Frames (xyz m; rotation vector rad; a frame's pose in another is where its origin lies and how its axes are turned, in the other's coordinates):
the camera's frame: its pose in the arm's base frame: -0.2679 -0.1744 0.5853 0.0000 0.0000 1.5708
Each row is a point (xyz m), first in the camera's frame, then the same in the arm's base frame.
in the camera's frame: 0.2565 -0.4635 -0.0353
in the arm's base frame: 0.1956 0.0821 0.5500
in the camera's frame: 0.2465 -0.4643 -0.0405
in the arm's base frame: 0.1964 0.0721 0.5448
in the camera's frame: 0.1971 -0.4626 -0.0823
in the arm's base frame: 0.1947 0.0227 0.5030
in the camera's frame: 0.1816 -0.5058 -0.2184
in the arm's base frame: 0.2379 0.0072 0.3669
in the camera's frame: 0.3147 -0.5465 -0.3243
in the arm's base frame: 0.2786 0.1403 0.2610
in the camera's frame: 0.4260 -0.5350 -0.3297
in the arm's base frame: 0.2671 0.2516 0.2556
